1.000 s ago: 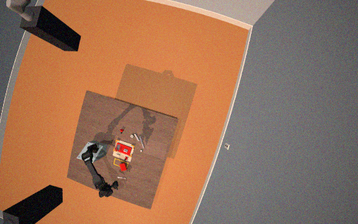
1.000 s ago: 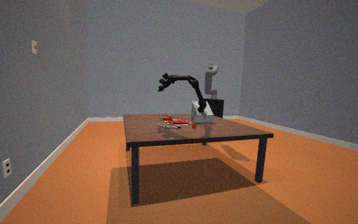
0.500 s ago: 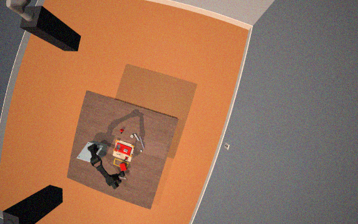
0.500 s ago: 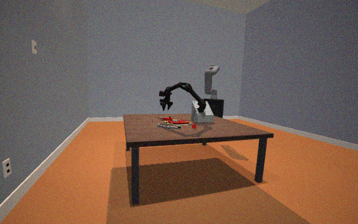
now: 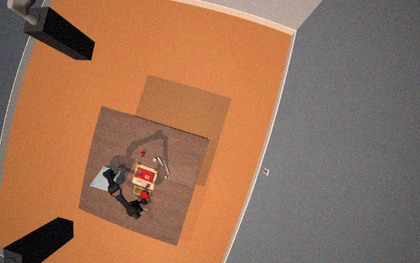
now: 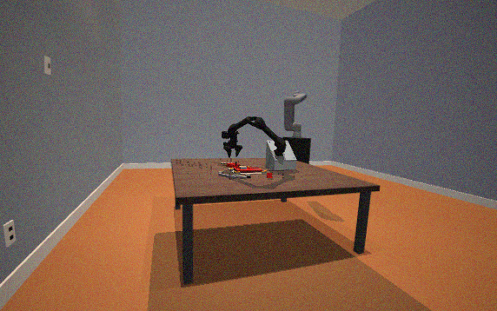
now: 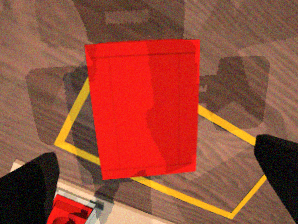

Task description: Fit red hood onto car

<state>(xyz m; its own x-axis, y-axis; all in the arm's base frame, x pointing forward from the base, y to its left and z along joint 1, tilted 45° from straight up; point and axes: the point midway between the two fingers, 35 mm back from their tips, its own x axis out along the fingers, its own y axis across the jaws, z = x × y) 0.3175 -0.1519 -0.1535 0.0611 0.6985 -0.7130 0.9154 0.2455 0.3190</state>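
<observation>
Now: gripper tip 6 cm above the red hood. Also, from my gripper tip: small wrench 16 cm to the right, 8 cm below, 2 cm behind.
</observation>
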